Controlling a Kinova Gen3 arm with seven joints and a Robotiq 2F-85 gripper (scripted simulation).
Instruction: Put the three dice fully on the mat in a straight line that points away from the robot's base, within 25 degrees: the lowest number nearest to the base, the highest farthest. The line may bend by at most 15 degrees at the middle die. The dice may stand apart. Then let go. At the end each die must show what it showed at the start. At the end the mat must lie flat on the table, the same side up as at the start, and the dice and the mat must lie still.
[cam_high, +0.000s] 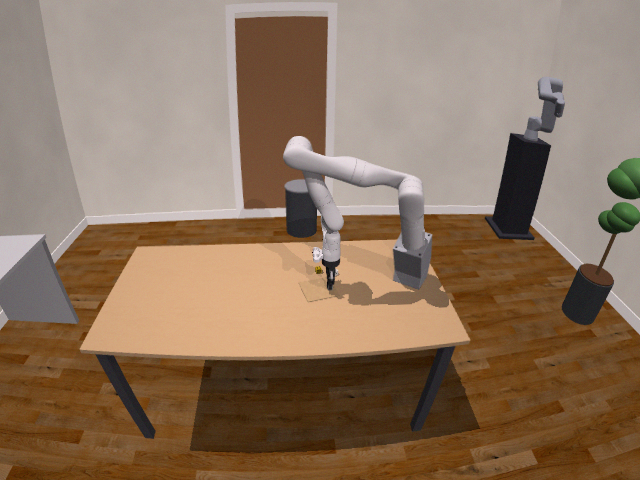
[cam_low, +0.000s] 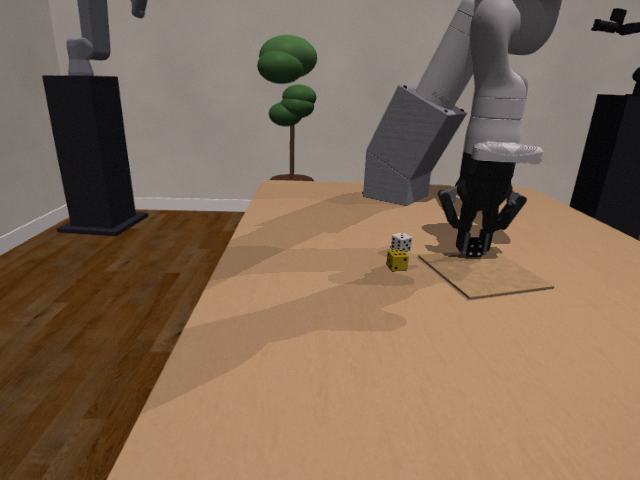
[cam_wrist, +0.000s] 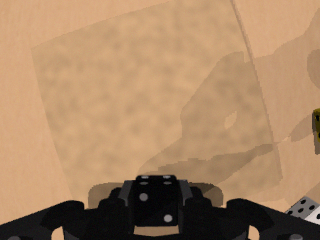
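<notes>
My gripper is now 10 mm above the black die. Round my hand: white die: 20 mm behind, 110 mm to the right, 20 mm below; then yellow die: 50 mm ahead, 120 mm to the right, 20 mm below; then tan mat: 50 mm ahead, 30 mm below.
</notes>
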